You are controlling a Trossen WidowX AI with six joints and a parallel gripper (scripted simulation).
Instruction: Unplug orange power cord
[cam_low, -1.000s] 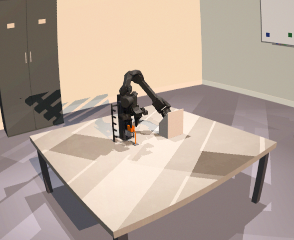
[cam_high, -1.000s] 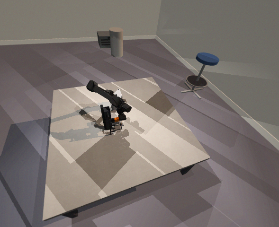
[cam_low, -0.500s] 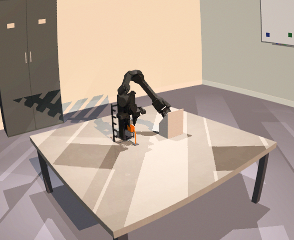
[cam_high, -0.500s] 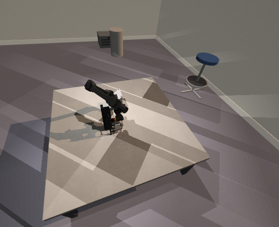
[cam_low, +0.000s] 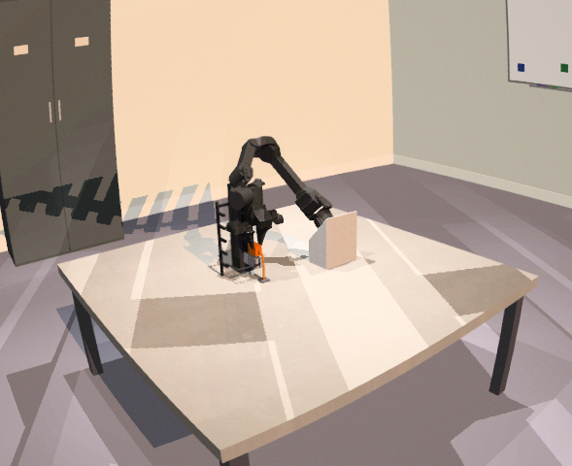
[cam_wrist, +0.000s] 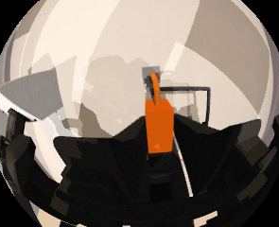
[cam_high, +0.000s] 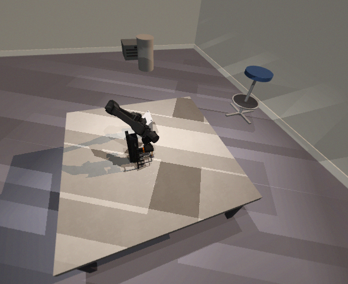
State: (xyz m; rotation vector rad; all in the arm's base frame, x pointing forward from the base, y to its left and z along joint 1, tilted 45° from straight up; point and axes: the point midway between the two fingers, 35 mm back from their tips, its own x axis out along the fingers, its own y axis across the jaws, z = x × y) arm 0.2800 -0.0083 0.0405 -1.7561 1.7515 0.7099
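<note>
Now: the orange plug 30 mm to the right of my gripper tip. The rest, counted from my gripper tip: black power strip (100 mm to the right, 30 mm above).
</note>
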